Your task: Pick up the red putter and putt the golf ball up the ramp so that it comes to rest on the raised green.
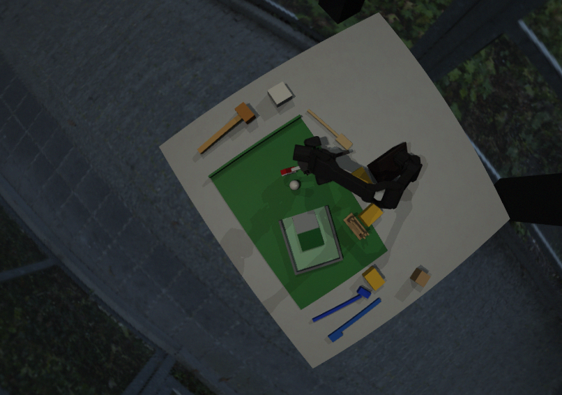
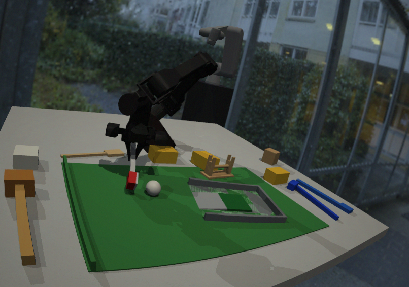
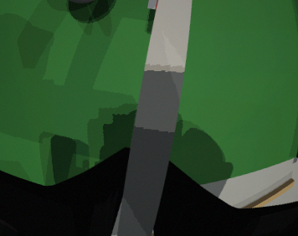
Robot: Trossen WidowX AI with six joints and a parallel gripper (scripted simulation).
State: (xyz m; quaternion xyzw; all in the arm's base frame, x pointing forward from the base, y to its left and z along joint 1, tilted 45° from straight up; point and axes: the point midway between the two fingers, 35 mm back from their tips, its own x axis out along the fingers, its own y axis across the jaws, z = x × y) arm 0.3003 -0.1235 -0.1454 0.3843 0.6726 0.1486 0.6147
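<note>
The white golf ball is 130 mm ahead of my gripper tip, 20 mm to the left of it and 20 mm below it. Also, from my gripper tip: red putter: 10 mm ahead, 30 mm above; thin wooden paddle: 160 mm behind, 60 mm to the right, 40 mm below; green mat: 180 mm ahead, 140 mm to the left, 50 mm below.
</note>
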